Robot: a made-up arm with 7 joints. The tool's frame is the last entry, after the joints. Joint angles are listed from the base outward. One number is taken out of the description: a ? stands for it. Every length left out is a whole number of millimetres.
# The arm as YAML. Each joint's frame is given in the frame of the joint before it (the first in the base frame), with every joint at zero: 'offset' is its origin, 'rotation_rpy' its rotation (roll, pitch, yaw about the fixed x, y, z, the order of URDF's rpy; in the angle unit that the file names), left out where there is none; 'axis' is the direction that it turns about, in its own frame. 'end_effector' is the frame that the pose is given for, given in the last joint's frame.
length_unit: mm
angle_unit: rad
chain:
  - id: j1
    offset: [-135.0, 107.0, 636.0]
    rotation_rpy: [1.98, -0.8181, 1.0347]
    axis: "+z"
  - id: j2
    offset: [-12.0, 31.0, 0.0]
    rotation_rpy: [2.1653, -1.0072, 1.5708]
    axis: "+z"
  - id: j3
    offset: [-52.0, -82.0, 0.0]
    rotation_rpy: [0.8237, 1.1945, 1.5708]
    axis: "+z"
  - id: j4
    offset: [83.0, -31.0, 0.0]
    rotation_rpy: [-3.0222, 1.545, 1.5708]
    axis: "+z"
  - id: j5
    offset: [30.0, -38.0, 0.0]
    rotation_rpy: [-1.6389, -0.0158, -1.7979]
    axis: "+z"
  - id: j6
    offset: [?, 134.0, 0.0]
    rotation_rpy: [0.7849, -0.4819, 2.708]
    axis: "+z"
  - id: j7
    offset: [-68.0, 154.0, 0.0]
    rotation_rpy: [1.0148, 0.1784, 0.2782]
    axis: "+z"
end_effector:
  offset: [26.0, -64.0, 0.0]
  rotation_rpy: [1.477, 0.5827, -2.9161]
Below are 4 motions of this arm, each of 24 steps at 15 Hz.
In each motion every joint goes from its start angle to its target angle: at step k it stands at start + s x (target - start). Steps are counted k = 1, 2, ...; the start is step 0. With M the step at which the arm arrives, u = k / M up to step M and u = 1 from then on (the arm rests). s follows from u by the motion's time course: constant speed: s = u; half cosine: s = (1 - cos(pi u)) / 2; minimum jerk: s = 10 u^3 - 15 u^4 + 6 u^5.
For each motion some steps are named. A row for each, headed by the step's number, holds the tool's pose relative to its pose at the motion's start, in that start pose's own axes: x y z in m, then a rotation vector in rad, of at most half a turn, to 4 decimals.
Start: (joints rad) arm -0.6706 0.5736 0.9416 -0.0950 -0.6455 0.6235 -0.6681
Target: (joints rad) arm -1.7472 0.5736 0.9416 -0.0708 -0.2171 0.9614 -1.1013
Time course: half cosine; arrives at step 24
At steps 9, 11, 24:
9: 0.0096 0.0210 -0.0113 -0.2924 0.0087 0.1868
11: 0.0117 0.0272 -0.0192 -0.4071 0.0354 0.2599
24: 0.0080 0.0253 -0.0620 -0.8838 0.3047 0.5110

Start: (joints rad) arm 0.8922 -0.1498 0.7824 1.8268 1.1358 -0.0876 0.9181
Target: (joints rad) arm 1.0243 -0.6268 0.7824 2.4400 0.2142 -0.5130 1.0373
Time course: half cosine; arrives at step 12
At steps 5, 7, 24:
5: -0.0448 0.0908 -0.0310 0.4921 -0.0002 -0.3430
7: -0.0433 0.1673 -0.0343 0.8694 -0.0683 -0.4952
24: -0.0100 0.2657 -0.0024 1.4233 -0.2447 -0.5401

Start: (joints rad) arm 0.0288 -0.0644 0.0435 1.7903 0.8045 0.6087 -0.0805
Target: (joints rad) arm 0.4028 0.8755 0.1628 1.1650 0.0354 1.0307 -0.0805
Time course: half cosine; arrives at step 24
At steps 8, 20, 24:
8: -0.0065 0.0210 0.0031 0.2761 0.3217 -0.0699
20: 0.0056 0.0608 0.0169 1.2310 0.8843 -0.3747
24: 0.0084 0.0624 0.0172 1.3377 0.9084 -0.4094

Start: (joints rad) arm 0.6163 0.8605 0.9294 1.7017 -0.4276 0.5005 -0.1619
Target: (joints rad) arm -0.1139 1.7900 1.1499 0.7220 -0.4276 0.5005 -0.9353
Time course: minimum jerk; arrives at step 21
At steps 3, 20, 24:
3: 0.0027 0.0026 -0.0003 -0.0194 0.0281 -0.0166
20: 0.0638 0.0376 -0.1235 -1.3035 0.7967 -0.6714
24: 0.0637 0.0375 -0.1236 -1.3052 0.7970 -0.6720

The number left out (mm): -110.0
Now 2 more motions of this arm.
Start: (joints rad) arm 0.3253 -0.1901 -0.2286 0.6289 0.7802 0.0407 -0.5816
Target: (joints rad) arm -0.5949 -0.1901 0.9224 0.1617 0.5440 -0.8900 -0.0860
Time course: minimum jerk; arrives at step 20
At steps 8, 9, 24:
8: -0.0289 -0.0127 0.0115 0.0331 0.1959 -0.3784
9: -0.0360 -0.0132 0.0180 0.0372 0.2722 -0.4759
24: -0.0312 0.0010 0.1097 -0.0757 0.9378 -0.9797

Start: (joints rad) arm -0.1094 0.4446 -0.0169 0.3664 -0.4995 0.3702 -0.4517
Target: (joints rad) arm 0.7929 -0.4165 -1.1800 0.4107 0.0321 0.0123 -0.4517
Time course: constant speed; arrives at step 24
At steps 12, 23, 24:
12: -0.0506 -0.0390 0.0096 -0.5510 -0.7404 0.2087
23: -0.1289 0.0079 0.0427 -1.3009 -0.9506 0.2546
24: -0.1354 0.0176 0.0454 -1.3695 -0.9375 0.2567

